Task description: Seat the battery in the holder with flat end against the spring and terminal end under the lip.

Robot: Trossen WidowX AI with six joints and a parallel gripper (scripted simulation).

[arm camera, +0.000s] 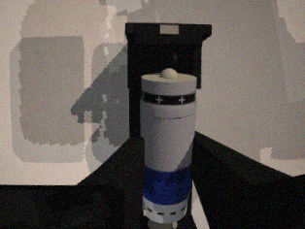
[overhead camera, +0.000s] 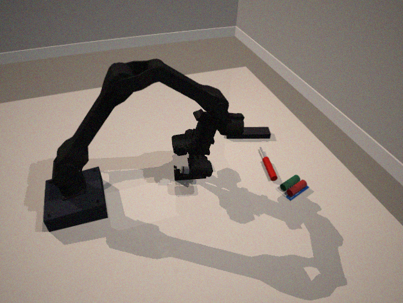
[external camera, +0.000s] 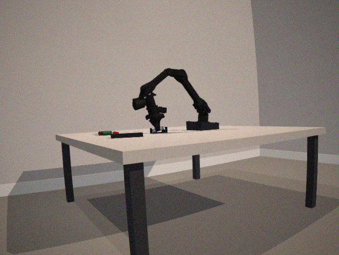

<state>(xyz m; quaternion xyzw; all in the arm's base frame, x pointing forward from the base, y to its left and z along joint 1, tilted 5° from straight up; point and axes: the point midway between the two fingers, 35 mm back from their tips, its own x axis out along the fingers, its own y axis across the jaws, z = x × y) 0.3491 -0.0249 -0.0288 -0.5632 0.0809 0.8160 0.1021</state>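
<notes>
The battery is 10 mm above my gripper tip. From my gripper tip the other things lie so: red screwdriver (260 mm ahead, 40 mm to the right).
</notes>
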